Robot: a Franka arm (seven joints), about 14 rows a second.
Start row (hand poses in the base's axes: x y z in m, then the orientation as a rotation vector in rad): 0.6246 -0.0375 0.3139 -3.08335 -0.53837 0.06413
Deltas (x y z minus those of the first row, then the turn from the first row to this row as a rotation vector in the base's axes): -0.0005 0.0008 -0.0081 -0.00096 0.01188 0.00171; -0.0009 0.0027 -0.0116 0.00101 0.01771 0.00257; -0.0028 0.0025 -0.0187 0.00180 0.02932 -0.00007; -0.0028 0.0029 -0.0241 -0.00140 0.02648 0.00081; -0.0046 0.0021 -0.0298 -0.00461 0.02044 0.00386; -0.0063 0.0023 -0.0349 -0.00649 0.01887 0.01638; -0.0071 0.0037 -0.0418 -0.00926 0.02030 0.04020; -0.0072 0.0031 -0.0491 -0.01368 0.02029 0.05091; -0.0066 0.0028 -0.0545 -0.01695 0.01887 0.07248; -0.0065 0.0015 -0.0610 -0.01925 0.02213 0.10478; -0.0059 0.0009 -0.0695 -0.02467 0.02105 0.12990; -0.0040 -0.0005 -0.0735 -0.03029 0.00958 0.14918
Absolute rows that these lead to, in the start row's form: 0.6241 -0.0367 0.3058 -3.08142 -0.54068 0.08269; 0.6237 -0.0348 0.3023 -3.07807 -0.54151 0.09107; 0.6218 -0.0350 0.2952 -3.07545 -0.53685 0.10860; 0.6218 -0.0346 0.2898 -3.07895 -0.53876 0.10523; 0.6200 -0.0354 0.2841 -3.08260 -0.54416 0.09695; 0.6183 -0.0352 0.2790 -3.08153 -0.56383 0.09521; 0.6175 -0.0338 0.2721 -3.07744 -0.60096 0.09844; 0.6174 -0.0344 0.2648 3.07847 0.61814 -0.09984; 0.6180 -0.0347 0.2594 3.06786 0.65041 -0.09857; 0.6181 -0.0360 0.2529 3.05447 0.69924 -0.10436; 0.6187 -0.0366 0.2444 3.03962 0.73597 -0.10411; 0.6206 -0.0380 0.2404 3.02525 0.76325 -0.08786
